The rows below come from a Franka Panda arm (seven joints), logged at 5 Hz.
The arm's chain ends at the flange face. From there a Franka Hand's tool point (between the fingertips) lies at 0.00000 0.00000 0.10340 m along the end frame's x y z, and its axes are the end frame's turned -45 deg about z.
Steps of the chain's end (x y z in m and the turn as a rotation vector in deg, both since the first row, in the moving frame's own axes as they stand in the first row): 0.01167 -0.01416 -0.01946 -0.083 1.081 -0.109; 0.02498 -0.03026 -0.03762 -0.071 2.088 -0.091; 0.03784 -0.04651 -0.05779 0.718 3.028 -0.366; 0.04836 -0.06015 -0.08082 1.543 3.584 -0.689; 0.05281 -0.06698 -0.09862 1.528 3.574 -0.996
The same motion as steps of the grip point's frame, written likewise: 0.01954 -0.00028 -0.01948 -0.823 0.706 -0.109; 0.04164 -0.00098 -0.03769 -1.527 1.426 -0.091; 0.06443 -0.00320 -0.05794 -1.633 2.649 -0.366; 0.08328 -0.00577 -0.08106 -1.443 3.625 -0.689; 0.09123 -0.00747 -0.09886 -1.447 3.608 -0.996
